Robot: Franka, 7 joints.
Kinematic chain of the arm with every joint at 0, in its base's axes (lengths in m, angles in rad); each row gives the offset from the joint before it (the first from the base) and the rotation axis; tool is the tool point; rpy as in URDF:
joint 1: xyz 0 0 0.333 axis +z
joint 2: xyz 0 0 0 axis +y
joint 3: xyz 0 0 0.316 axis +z
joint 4: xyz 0.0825 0 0 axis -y
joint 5: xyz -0.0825 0 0.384 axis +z
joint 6: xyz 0 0 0 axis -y
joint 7: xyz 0.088 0 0 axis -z
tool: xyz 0 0 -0.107 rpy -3.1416 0 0
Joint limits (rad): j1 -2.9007..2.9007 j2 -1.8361..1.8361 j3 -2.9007..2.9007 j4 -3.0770..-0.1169 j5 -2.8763..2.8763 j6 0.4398..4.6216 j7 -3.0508..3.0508
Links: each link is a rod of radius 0.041 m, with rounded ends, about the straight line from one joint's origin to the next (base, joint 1, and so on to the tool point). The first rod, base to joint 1, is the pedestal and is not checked.
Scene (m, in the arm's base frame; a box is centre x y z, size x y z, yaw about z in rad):
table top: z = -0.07
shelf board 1: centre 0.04 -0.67 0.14 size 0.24 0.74 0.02 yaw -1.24
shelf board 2: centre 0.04 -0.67 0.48 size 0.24 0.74 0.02 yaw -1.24
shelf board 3: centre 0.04 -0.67 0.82 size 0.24 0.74 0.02 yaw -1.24
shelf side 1: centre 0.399 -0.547 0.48 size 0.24 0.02 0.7 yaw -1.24
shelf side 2: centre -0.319 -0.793 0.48 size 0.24 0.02 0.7 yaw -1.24
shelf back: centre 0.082 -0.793 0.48 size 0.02 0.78 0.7 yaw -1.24
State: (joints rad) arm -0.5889 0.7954 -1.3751 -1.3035 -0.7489 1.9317 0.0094
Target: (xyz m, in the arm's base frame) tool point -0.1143 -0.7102 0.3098
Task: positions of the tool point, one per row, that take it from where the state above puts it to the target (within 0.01 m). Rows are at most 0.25 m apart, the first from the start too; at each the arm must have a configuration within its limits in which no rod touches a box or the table.
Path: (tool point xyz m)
1: -0.2103 -0.6080 0.6434
2: -0.3838 -0.4687 0.6612
3: -0.4917 -0.2861 0.6740
4: -0.5273 -0.0874 0.6788
5: -0.5235 -0.2499 0.5602
6: -0.4448 -0.4056 0.4410
7: -0.2981 -0.5245 0.3309
8: -0.1035 -0.5819 0.2385
9: -0.1313 -0.6484 0.2769
10: -0.1143 -0.7102 0.3098

